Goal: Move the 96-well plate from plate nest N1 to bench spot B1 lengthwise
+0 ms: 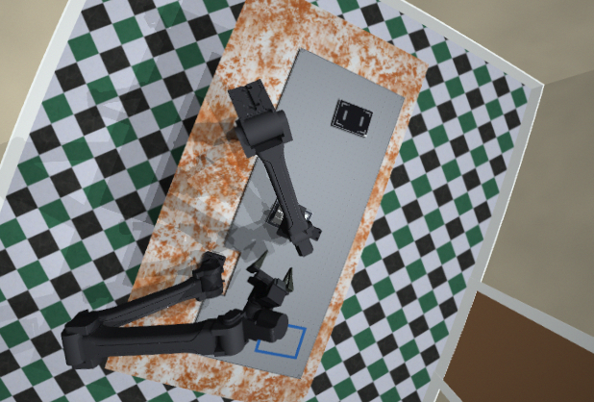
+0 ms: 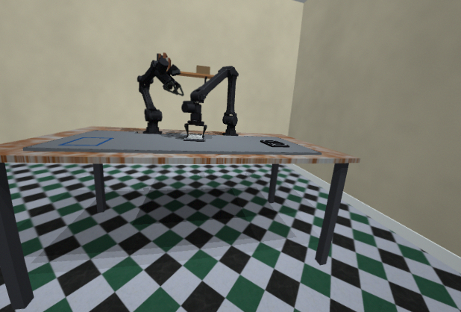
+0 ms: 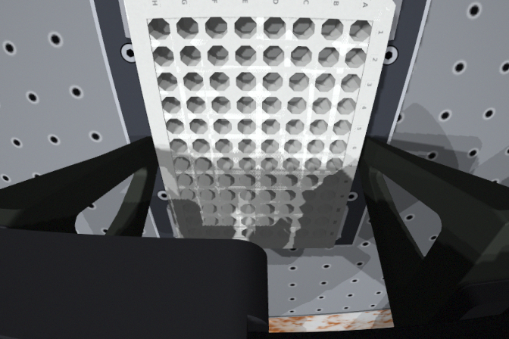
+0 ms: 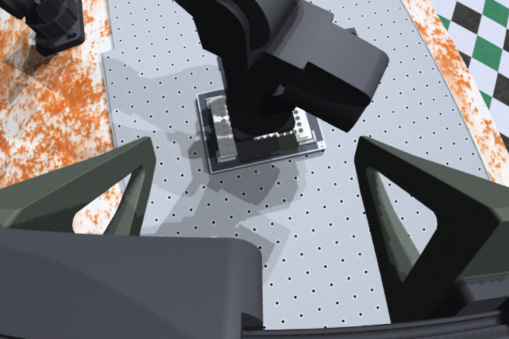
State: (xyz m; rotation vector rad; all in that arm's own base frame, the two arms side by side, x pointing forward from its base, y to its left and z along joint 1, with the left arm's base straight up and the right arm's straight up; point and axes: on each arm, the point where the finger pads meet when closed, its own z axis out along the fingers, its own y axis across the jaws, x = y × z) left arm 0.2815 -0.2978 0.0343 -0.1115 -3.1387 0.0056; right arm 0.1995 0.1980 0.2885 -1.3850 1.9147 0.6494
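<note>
Right now the white 96-well plate is 10 mm ahead of my left hand. Round my left hand: black nest 160 mm ahead, 490 mm to the left, 20 mm below.
Right now my right hand is 26 cm above the white 96-well plate, 10 cm to the right of it and 5 cm short of it. Round my right hand: black nest 59 cm to the left, 27 cm below, 20 cm ahead.
</note>
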